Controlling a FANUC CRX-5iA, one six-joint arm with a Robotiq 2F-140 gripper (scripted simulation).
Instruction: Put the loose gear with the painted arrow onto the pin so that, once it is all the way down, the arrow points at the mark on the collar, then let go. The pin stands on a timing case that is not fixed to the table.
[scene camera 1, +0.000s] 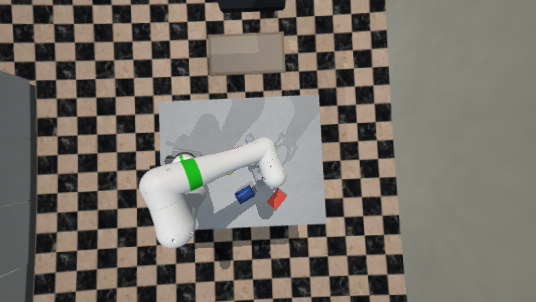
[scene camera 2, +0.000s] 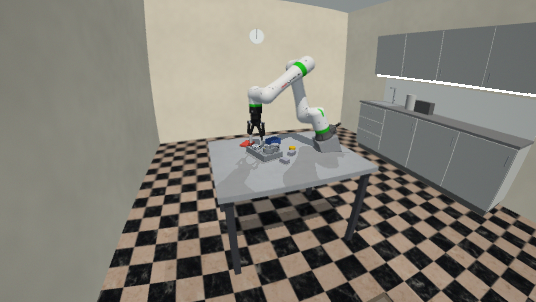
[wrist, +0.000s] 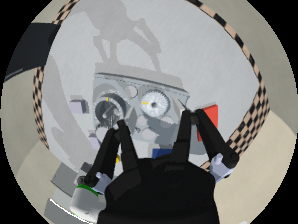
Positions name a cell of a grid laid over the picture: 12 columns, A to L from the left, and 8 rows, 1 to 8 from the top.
Observation:
In view: my gripper (wrist: G4) and a grey timing case (wrist: E4).

